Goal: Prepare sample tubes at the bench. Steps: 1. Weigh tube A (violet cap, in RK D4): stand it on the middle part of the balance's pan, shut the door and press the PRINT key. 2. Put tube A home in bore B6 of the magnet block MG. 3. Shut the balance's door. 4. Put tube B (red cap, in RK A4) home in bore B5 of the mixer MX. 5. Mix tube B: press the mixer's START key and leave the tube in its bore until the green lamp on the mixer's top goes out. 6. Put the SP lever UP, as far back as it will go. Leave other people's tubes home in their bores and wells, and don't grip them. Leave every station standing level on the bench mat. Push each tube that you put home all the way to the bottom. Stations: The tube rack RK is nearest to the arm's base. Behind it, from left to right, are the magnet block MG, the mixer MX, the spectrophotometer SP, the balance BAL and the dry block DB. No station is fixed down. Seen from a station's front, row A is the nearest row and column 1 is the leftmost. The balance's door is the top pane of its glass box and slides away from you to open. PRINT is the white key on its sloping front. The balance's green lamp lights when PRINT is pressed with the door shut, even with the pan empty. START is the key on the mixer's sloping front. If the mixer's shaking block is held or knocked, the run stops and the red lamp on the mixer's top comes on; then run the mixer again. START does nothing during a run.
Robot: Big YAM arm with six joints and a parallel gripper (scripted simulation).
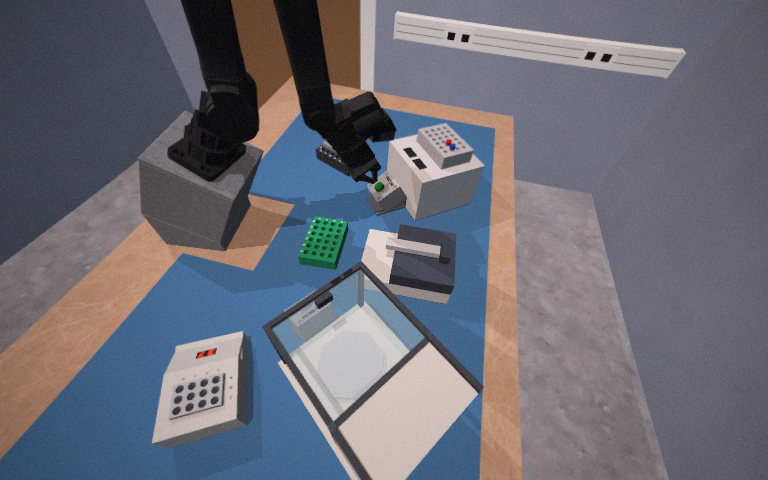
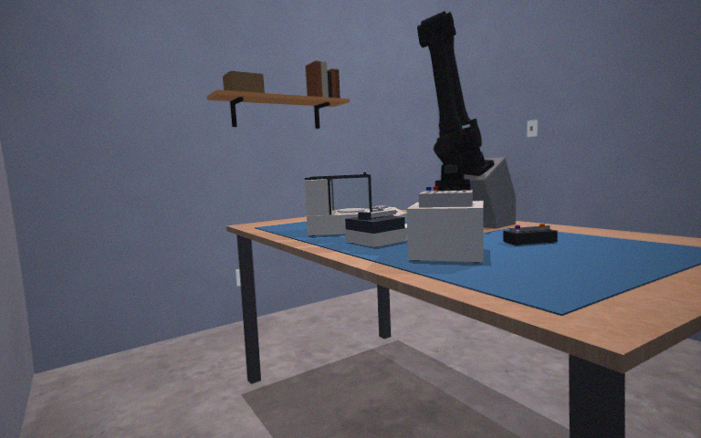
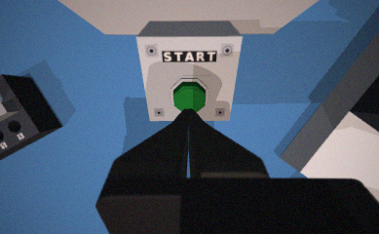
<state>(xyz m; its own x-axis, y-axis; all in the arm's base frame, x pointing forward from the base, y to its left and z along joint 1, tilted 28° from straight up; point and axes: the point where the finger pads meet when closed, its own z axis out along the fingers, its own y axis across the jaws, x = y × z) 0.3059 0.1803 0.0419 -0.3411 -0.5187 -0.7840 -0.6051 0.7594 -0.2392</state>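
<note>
The green start key is 10 mm ahead of my hand, 10 mm to the left of it and 30 mm below it. Round my hand: blue-capped tube 170 mm ahead, 90 mm to the left, 60 mm above; then green rack RK 60 mm behind, 170 mm to the right, 80 mm below; then grey shaking block 140 mm ahead, 130 mm to the left, 60 mm above.
</note>
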